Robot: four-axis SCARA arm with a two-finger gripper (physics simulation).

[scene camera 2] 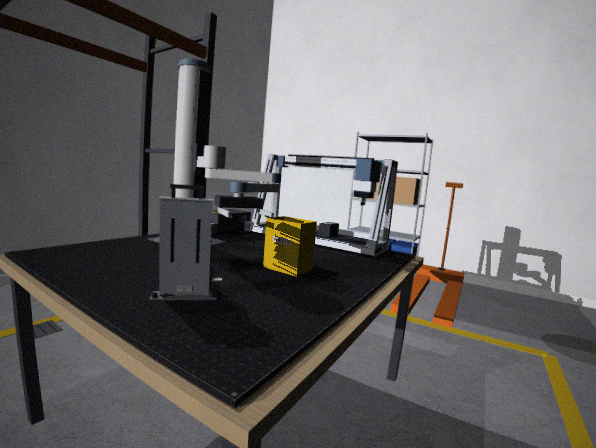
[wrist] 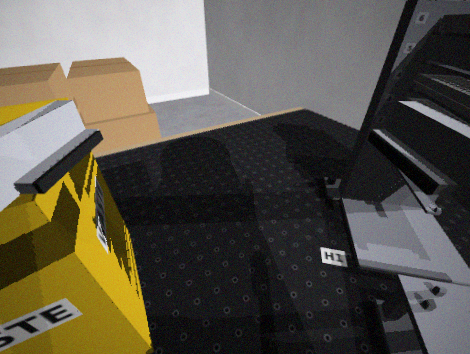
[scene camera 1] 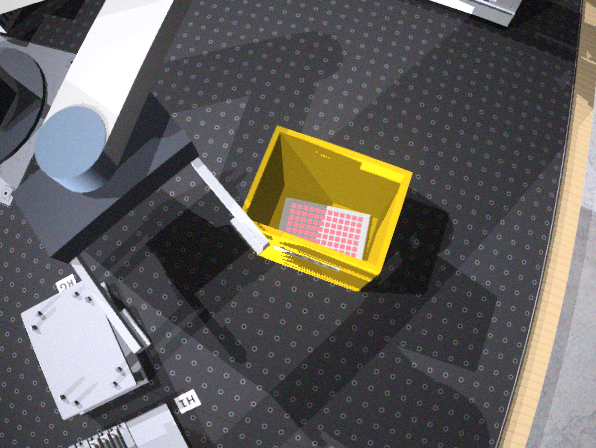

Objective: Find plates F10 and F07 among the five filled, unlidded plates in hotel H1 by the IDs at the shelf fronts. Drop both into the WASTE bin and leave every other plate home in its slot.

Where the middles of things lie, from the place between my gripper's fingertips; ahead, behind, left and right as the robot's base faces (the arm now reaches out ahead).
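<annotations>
Hotel H1 (scene camera 2: 184,271) is 31 cm to the right of my hand, 2 cm ahead of it and 8 cm below it. As for the rg stand (scene camera 1: 76,346), my hand is 16 cm above it, 18 cm past it and 13 cm to the left of it. Going by their middles, the rg stand is the nearest to my hand of the things named here.
</annotations>
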